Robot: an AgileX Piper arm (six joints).
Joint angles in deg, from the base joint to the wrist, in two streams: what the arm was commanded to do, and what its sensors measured. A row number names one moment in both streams.
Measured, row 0:
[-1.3, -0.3, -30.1, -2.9, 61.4, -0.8]
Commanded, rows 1 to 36:
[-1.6, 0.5, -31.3, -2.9, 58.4, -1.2]
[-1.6, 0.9, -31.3, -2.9, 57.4, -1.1]
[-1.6, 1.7, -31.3, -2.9, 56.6, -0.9]
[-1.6, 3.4, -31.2, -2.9, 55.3, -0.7]
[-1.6, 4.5, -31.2, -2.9, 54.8, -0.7]
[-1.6, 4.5, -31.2, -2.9, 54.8, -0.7]
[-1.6, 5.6, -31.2, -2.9, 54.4, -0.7]
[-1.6, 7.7, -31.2, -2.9, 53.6, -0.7]
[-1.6, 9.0, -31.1, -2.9, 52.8, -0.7]
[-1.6, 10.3, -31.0, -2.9, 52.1, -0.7]
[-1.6, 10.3, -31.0, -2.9, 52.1, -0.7]
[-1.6, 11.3, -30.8, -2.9, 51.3, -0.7]
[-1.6, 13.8, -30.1, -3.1, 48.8, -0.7]
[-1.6, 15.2, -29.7, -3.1, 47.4, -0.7]
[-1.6, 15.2, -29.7, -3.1, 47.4, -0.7]
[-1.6, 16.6, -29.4, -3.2, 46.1, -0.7]
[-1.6, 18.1, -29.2, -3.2, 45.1, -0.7]
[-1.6, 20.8, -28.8, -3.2, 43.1, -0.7]
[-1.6, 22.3, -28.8, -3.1, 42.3, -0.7]
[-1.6, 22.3, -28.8, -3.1, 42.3, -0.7]
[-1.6, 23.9, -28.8, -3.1, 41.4, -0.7]
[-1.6, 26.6, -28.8, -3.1, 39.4, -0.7]
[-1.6, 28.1, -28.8, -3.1, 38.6, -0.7]
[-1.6, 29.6, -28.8, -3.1, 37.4, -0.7]
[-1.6, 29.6, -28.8, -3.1, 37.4, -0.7]
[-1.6, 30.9, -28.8, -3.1, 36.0, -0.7]
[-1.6, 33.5, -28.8, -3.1, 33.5, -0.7]
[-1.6, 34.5, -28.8, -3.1, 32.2, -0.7]
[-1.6, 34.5, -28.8, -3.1, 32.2, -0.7]
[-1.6, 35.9, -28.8, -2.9, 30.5, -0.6]
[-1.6, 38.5, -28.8, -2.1, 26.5, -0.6]
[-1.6, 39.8, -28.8, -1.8, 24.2, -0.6]
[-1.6, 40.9, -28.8, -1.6, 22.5, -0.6]
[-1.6, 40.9, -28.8, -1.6, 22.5, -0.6]
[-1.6, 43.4, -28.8, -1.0, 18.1, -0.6]
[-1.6, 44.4, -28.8, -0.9, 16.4, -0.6]
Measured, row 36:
[-1.3, 41.7, -28.9, -1.4, 22.5, -0.7]
